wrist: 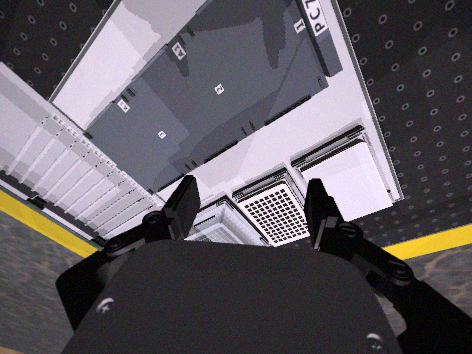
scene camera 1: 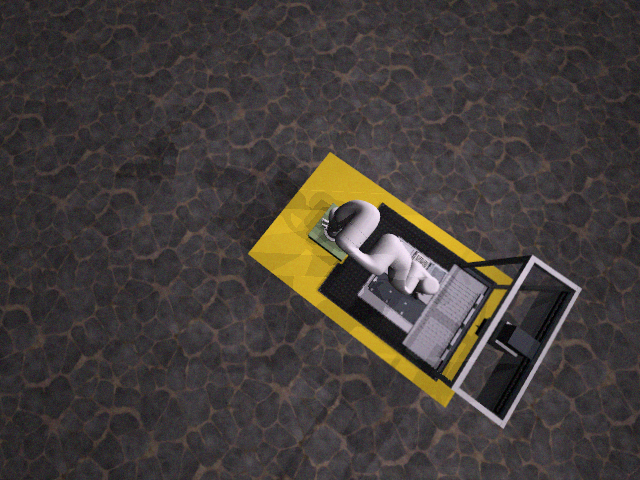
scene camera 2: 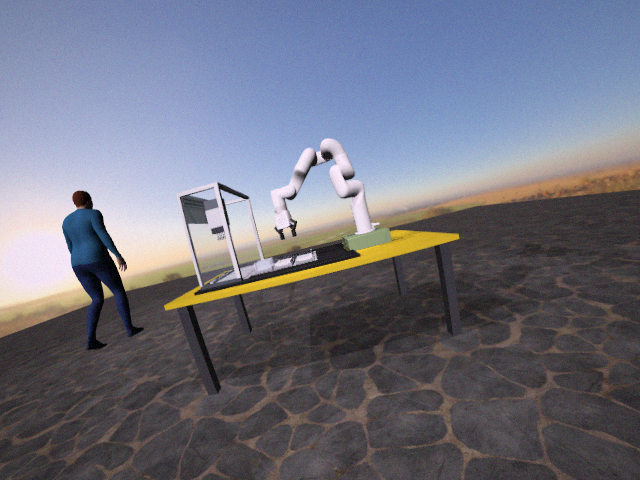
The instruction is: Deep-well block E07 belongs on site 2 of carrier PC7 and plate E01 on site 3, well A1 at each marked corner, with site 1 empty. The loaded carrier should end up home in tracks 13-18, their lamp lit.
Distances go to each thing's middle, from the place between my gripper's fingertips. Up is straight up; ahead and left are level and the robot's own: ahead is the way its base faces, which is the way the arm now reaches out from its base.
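Grey carrier (scene camera 1: 407, 306): 12 cm below my hand, 4 cm ahead, 8 cm to the right. Translucent gridded plate (wrist: 220, 224): 10 cm below my hand, 16 cm ahead, 12 cm to the left.
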